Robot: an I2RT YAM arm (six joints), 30 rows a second.
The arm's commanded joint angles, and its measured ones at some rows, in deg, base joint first. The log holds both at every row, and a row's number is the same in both.
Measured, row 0:
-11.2, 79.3, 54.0, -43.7, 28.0, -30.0
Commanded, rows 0 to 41:
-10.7, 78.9, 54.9, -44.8, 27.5, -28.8
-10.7, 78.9, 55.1, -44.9, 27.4, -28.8
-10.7, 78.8, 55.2, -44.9, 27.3, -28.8
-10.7, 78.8, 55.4, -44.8, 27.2, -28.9
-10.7, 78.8, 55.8, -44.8, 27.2, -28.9
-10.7, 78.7, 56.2, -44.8, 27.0, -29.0
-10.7, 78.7, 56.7, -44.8, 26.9, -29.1
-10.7, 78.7, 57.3, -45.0, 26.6, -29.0
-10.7, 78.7, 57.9, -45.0, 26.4, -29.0
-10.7, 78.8, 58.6, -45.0, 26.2, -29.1
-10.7, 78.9, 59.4, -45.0, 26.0, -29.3
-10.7, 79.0, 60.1, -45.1, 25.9, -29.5
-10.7, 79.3, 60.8, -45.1, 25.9, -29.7
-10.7, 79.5, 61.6, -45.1, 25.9, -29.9
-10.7, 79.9, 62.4, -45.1, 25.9, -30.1
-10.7, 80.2, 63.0, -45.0, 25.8, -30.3
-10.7, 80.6, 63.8, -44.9, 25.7, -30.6
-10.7, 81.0, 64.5, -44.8, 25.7, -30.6
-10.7, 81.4, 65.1, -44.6, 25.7, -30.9
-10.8, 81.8, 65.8, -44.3, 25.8, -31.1
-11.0, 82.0, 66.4, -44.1, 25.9, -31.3
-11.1, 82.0, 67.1, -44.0, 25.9, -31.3
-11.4, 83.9, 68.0, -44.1, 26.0, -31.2
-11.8, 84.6, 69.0, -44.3, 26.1, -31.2
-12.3, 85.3, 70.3, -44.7, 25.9, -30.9
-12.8, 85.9, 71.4, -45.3, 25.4, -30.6
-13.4, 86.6, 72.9, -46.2, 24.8, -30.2
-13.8, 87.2, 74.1, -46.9, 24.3, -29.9
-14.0, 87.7, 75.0, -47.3, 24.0, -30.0
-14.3, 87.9, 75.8, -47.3, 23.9, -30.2
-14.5, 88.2, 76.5, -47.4, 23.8, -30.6
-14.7, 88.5, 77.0, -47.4, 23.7, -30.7
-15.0, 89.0, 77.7, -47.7, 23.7, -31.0
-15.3, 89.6, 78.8, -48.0, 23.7, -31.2
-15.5, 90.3, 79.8, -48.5, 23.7, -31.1
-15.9, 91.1, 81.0, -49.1, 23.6, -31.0
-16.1, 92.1, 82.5, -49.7, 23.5, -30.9
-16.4, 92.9, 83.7, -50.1, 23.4, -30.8
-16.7, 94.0, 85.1, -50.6, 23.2, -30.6
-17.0, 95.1, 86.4, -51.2, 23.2, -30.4
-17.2, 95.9, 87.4, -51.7, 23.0, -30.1
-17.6, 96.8, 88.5, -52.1, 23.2, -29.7
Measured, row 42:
-16.6, 95.2, 85.1, -48.9, 23.9, -30.7
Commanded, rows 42 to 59:
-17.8, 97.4, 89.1, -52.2, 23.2, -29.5
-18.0, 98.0, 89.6, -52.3, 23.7, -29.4
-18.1, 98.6, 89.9, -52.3, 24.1, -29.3
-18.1, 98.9, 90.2, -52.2, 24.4, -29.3
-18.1, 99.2, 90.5, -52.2, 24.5, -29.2
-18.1, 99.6, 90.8, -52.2, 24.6, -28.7
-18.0, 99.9, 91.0, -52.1, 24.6, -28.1
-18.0, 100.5, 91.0, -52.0, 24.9, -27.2
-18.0, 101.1, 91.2, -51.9, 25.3, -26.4
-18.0, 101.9, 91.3, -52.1, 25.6, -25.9
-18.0, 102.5, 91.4, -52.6, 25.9, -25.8
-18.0, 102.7, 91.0, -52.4, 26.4, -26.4
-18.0, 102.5, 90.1, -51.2, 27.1, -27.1
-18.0, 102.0, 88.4, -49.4, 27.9, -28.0
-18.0, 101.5, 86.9, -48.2, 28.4, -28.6
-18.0, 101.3, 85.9, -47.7, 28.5, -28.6
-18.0, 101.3, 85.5, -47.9, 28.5, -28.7
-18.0, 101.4, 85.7, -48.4, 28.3, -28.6
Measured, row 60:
-17.7, 102.5, 86.5, -48.5, 26.5, -28.5
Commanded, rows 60 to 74:
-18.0, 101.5, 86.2, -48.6, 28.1, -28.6
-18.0, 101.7, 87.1, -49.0, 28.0, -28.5
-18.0, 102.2, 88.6, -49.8, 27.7, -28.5
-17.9, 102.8, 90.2, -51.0, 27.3, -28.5
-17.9, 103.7, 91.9, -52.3, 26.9, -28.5
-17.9, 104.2, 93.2, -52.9, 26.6, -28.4
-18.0, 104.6, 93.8, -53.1, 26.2, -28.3
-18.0, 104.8, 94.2, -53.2, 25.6, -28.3
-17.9, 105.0, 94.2, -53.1, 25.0, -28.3
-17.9, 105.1, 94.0, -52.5, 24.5, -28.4
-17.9, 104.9, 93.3, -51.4, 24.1, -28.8
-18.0, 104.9, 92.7, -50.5, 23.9, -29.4
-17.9, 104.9, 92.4, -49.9, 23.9, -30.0
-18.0, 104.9, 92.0, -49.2, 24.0, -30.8
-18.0, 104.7, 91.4, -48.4, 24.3, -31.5
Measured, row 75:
-17.7, 105.0, 92.3, -50.0, 25.0, -29.4
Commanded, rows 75 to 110:
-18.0, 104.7, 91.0, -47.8, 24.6, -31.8
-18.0, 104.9, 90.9, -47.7, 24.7, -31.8
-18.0, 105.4, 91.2, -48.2, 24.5, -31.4
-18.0, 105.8, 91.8, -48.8, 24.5, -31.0
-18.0, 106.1, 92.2, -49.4, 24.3, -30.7
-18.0, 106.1, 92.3, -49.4, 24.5, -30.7
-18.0, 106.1, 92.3, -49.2, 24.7, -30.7
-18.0, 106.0, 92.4, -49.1, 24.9, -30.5
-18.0, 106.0, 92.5, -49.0, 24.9, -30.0
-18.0, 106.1, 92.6, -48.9, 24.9, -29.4
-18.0, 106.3, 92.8, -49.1, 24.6, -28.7
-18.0, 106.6, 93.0, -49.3, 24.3, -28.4
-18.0, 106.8, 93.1, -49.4, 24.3, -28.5
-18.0, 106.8, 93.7, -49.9, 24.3, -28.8
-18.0, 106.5, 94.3, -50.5, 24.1, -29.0
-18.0, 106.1, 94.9, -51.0, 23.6, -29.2
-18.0, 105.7, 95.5, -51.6, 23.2, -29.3
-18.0, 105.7, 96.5, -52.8, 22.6, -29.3
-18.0, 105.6, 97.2, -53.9, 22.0, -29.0
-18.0, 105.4, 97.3, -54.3, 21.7, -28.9
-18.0, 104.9, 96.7, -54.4, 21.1, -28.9
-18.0, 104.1, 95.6, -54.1, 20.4, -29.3
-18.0, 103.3, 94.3, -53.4, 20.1, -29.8
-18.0, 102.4, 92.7, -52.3, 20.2, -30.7
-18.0, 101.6, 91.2, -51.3, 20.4, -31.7
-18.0, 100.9, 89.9, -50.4, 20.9, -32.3
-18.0, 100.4, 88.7, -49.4, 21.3, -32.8
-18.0, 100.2, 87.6, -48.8, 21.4, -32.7
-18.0, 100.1, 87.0, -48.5, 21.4, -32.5
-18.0, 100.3, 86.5, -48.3, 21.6, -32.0
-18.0, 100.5, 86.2, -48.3, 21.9, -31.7
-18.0, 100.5, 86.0, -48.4, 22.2, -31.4
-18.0, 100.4, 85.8, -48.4, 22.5, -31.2
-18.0, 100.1, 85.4, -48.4, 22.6, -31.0
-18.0, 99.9, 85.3, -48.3, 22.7, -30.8
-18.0, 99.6, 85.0, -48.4, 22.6, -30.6
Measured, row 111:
-17.7, 103.0, 85.5, -48.8, 22.0, -31.5
